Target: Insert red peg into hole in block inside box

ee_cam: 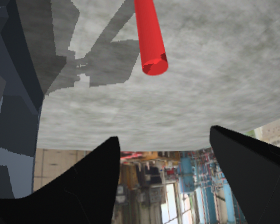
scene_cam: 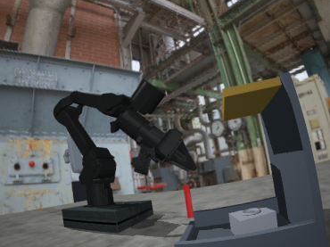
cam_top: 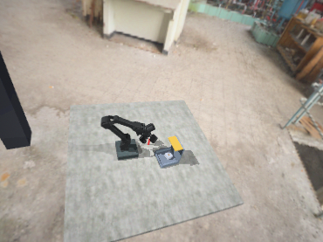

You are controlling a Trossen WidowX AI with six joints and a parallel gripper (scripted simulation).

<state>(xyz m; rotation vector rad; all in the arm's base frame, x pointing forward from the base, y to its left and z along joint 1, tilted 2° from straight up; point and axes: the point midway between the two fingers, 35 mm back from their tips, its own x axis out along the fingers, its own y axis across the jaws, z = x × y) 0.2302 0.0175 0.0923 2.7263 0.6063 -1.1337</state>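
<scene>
Right now the red peg is 2 cm behind my gripper tip, 1 cm to the right of it and 7 cm below it. Also, from my gripper tip: back wall 17 cm ahead, 19 cm to the right, 1 cm below; yellow roof 13 cm ahead, 19 cm to the right, 8 cm above.
</scene>
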